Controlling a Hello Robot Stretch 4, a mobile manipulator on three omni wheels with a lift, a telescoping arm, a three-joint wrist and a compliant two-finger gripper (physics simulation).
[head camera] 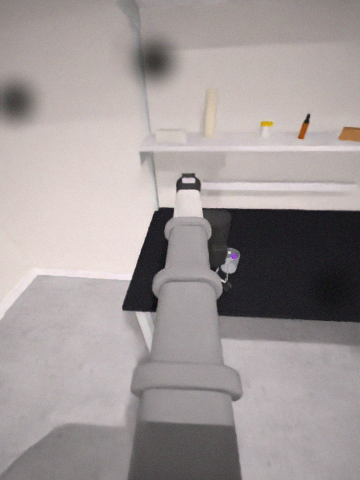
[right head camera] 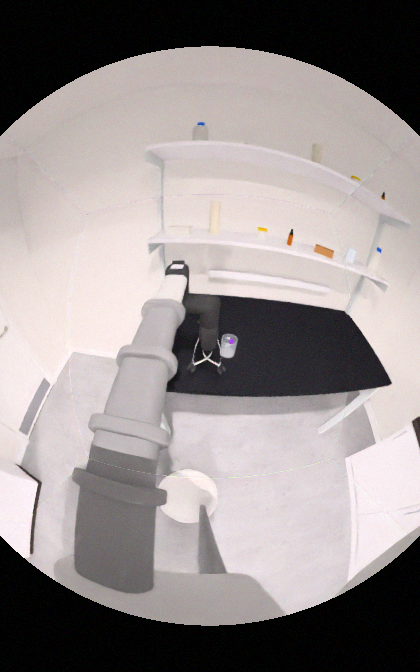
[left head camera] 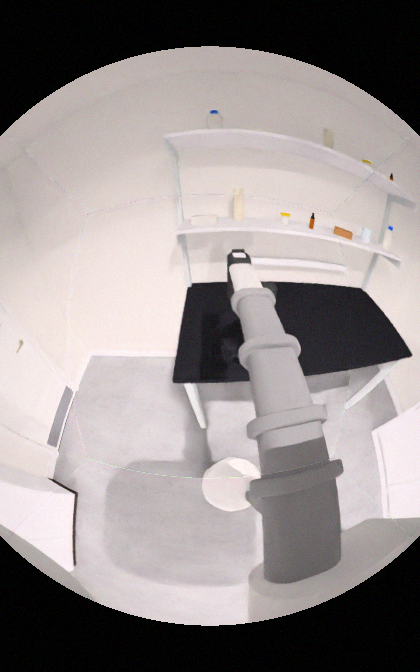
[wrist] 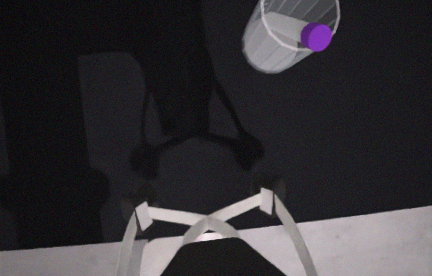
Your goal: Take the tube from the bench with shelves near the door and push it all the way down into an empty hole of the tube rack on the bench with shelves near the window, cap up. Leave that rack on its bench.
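Frame: origin at the robot's base, x ahead, y left, z up, level; metres.
Seen in the pictures: gripper, fingertip midpoint: (wrist: 204, 192).
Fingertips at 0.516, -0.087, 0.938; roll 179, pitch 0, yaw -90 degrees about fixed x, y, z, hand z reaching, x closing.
Observation:
Pixels of each thing's middle, then the offset from my fingertips to it, as dx, dy, dz. "spot": a spot on its surface instead. Level surfaces: height alone.
- tube with a purple cap, body centre: (wrist: 286, 25) (head camera: 230, 259) +0.155, -0.098, +0.003
- clear beaker, body centre: (wrist: 283, 29) (head camera: 229, 260) +0.154, -0.098, -0.007
- black bench, its level: dz -0.052
- lower shelf, its level: dz +0.405
- tall cream cylinder, surface spot: (head camera: 211, 115) spot: +0.561, -0.012, +0.493
- yellow-lidded jar, surface spot: (head camera: 266, 130) spot: +0.530, -0.257, +0.437
- orange bottle, surface spot: (head camera: 303, 129) spot: +0.508, -0.406, +0.443
A tube with a purple cap (head camera: 234, 256) (right head camera: 231, 341) (wrist: 316, 37) leans inside a clear beaker (head camera: 229, 266) (right head camera: 228, 352) (wrist: 265, 52), its cap at the rim. The beaker stands on the black bench (head camera: 285, 285) (left head camera: 340, 325) (right head camera: 300, 355) (wrist: 360, 150) with shelves. My gripper (right head camera: 206, 369) (wrist: 204, 192) is open and empty above the bench near its front edge. In the wrist view the beaker is ahead of the fingers and to their right, apart from them. In the head view the arm partly hides the gripper. The tube rack does not show.
A lower shelf (head camera: 240, 142) (left head camera: 260, 228) (right head camera: 245, 240) holds a tall cream cylinder (head camera: 211, 115), a yellow-lidded jar (head camera: 266, 130) and an orange bottle (head camera: 303, 129). A pale round object (left head camera: 225, 490) (right head camera: 185, 502) is on the floor. White furniture stands at both sides.

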